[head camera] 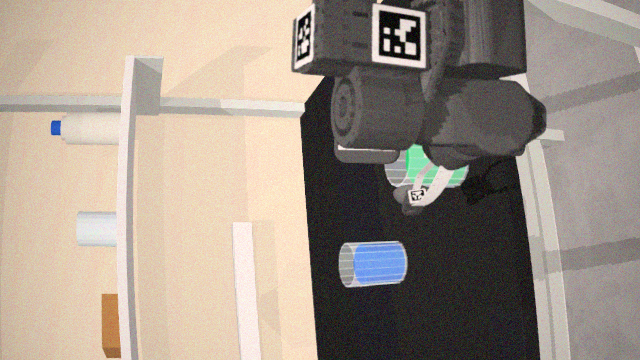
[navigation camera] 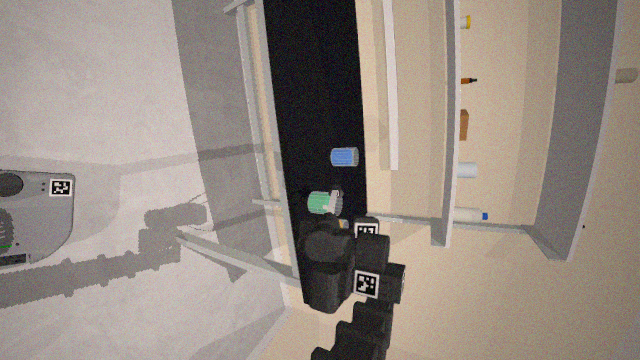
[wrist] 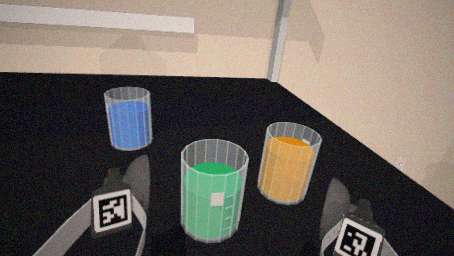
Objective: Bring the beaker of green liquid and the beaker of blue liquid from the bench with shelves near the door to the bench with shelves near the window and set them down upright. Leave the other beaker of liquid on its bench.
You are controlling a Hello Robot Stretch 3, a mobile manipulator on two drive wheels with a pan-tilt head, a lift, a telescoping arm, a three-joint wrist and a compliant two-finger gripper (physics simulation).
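The green beaker (head camera: pixel 416 156) (navigation camera: pixel 317 202) (wrist: pixel 204 216) stands upright on the black bench top (head camera: pixel 450 310) (navigation camera: pixel 315 75) (wrist: pixel 50 150). My gripper (wrist: pixel 235 186) is open, with the green beaker between the lines of its two fingers in the wrist view. No touch shows. In the head view one finger overlaps the green beaker's near edge and the wrist covers part of it. The blue beaker (head camera: pixel 381 263) (navigation camera: pixel 343 157) (wrist: pixel 130 125) stands upright, farther back and left in the wrist view. The orange beaker (navigation camera: pixel 343 224) (wrist: pixel 286 172) stands close right of the green one, mostly hidden in the navigation view.
A shelf (head camera: pixel 127 200) (navigation camera: pixel 451 100) above the bench holds a blue-capped bottle (head camera: pixel 92 128) (navigation camera: pixel 467 215), a pale cylinder (head camera: pixel 97 229) (navigation camera: pixel 468 170) and a brown box (head camera: pixel 110 320) (navigation camera: pixel 464 125). A grey post (wrist: pixel 278 45) rises at the bench's back corner. My base (navigation camera: pixel 50 220) is on the floor.
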